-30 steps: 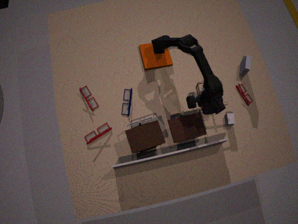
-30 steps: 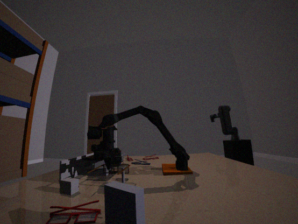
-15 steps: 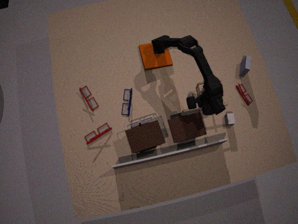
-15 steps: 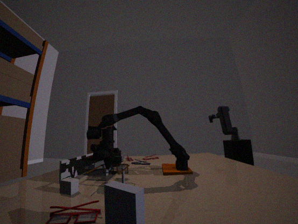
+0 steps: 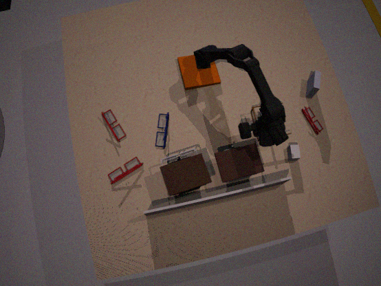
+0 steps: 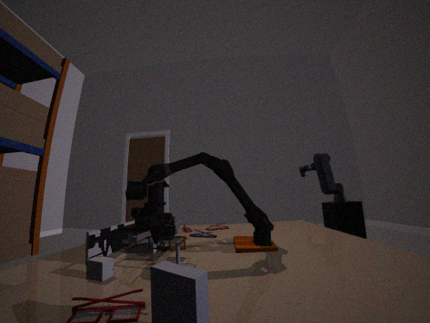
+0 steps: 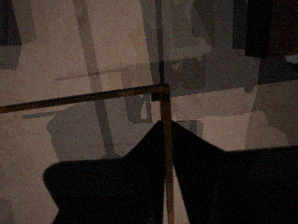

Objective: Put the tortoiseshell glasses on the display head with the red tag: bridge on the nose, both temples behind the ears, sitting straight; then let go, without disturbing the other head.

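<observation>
My gripper tip is now 110 mm past the post, 70 mm to the right of it and 40 mm above it. Also, from my gripper tip: wall (240 mm ahead, 210 mm to the right, 10 mm below).
</observation>
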